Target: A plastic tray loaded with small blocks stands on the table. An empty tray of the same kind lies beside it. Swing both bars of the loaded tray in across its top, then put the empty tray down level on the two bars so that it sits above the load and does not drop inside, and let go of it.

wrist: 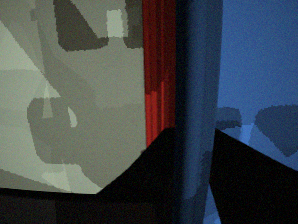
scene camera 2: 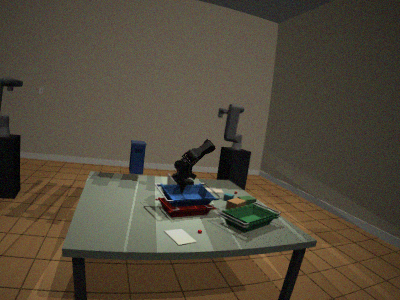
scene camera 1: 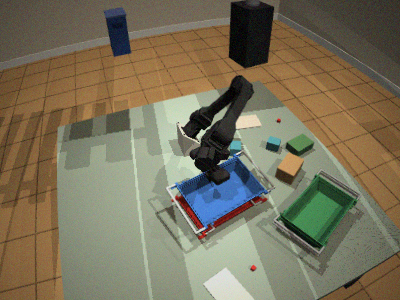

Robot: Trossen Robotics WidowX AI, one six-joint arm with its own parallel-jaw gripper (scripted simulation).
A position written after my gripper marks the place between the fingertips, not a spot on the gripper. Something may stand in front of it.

In view: my gripper (wrist: 188,137) and a blue tray (scene camera 1: 209,202).
The blue tray is seen too in the wrist view (wrist: 229,68) and in scene camera 2 (scene camera 2: 193,195).
